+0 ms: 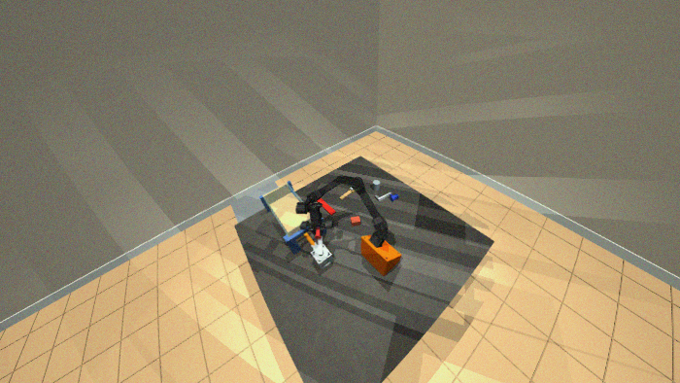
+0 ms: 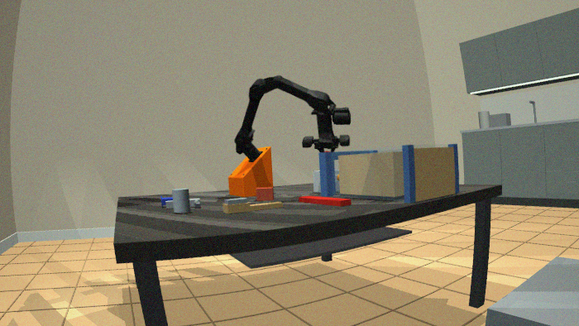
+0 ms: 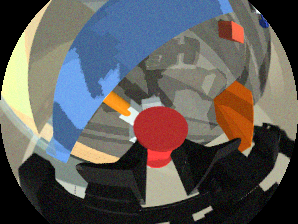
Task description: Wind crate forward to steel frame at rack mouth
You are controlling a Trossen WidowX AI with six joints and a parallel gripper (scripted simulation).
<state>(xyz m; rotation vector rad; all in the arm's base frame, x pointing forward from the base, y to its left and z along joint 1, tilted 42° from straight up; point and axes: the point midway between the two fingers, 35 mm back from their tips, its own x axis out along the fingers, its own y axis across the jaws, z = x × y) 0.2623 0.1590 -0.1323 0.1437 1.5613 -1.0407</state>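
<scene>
Right now the grey winch is 10 cm below my gripper tip, 9 cm behind it and 3 cm to the left of it. Round my gripper tip: wooden-handled tool (44 cm to the right, 27 cm ahead, 11 cm below); clear-panelled cubby (33 cm ahead, 5 cm to the left, 1 cm below); flat red bar (29 cm ahead, 20 cm to the right, 12 cm below).
</scene>
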